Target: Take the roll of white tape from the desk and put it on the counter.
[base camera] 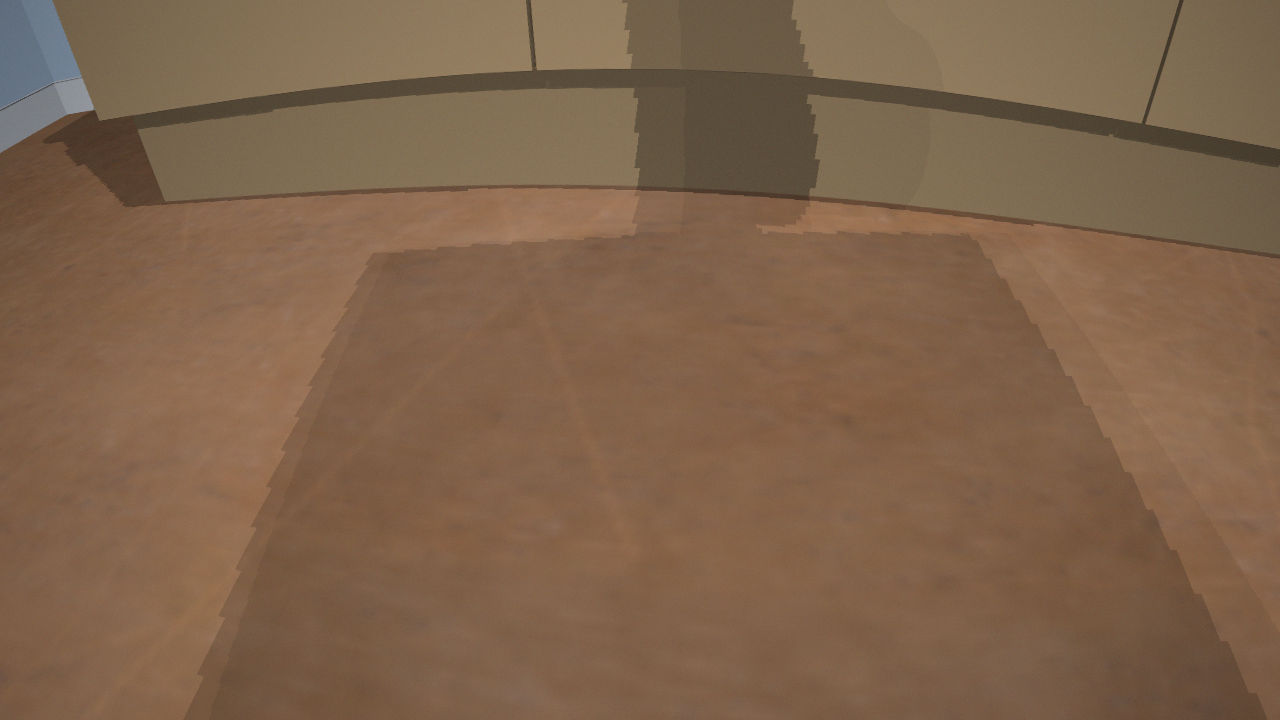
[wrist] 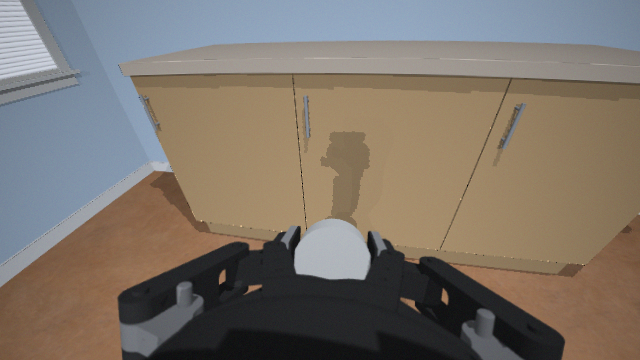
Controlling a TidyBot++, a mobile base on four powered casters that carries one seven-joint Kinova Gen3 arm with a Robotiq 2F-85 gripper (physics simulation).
Note:
The pictures show: my gripper, a roll of white tape and a counter.

